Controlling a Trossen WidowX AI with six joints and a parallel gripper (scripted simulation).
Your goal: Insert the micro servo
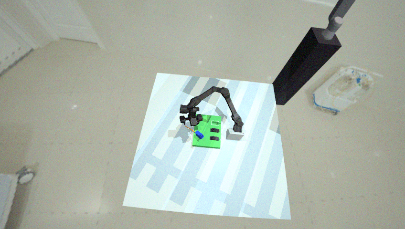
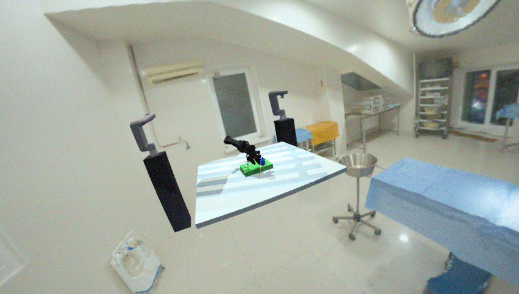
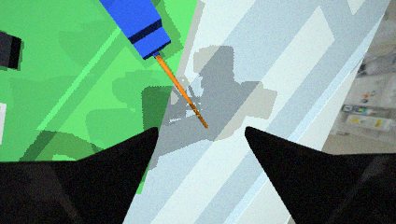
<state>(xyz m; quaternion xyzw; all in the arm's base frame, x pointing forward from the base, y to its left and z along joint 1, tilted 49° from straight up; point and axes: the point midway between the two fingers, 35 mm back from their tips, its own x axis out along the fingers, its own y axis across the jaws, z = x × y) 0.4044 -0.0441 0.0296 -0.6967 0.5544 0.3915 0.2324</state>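
Now: the green deck 120 mm behind my gripper tip, 80 mm below it and 20 mm to the left of it.
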